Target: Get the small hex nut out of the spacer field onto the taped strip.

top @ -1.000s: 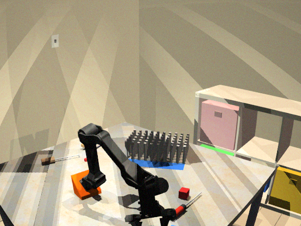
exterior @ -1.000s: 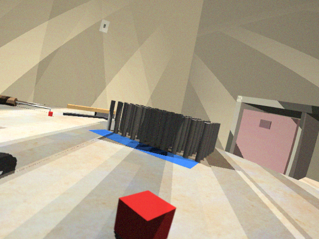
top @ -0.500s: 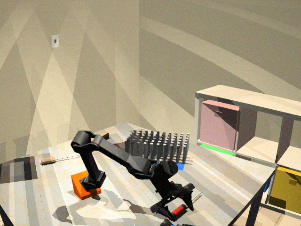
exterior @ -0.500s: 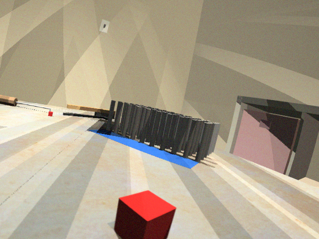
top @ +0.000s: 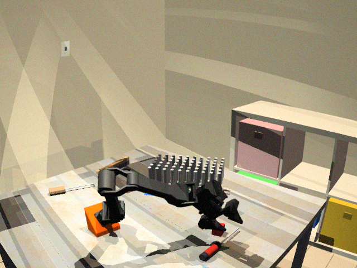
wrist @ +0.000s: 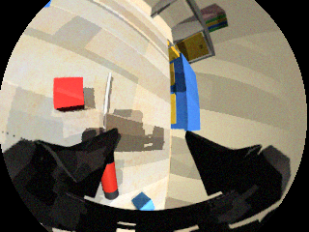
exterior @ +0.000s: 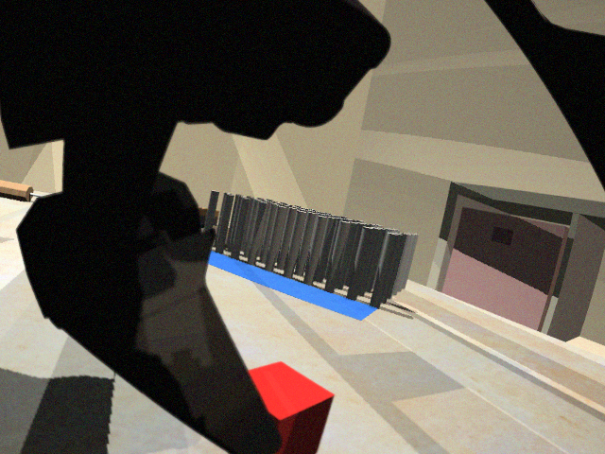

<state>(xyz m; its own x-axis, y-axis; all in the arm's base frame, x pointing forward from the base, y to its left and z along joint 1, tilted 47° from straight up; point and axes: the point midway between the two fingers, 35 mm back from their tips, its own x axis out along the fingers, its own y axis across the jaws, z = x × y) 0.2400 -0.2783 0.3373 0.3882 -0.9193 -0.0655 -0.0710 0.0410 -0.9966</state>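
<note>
My gripper tip is now 860 mm to the right of the hook tool, 150 mm past it and 80 mm above it. The rest, counted from my gripper tip: blue taped strip: 440 mm to the left, 210 mm ahead, 100 mm below; tiny red cube: 760 mm to the left, 90 mm below, 50 mm behind; hex nut: 560 mm to the left, 330 mm ahead, 90 mm below.
</note>
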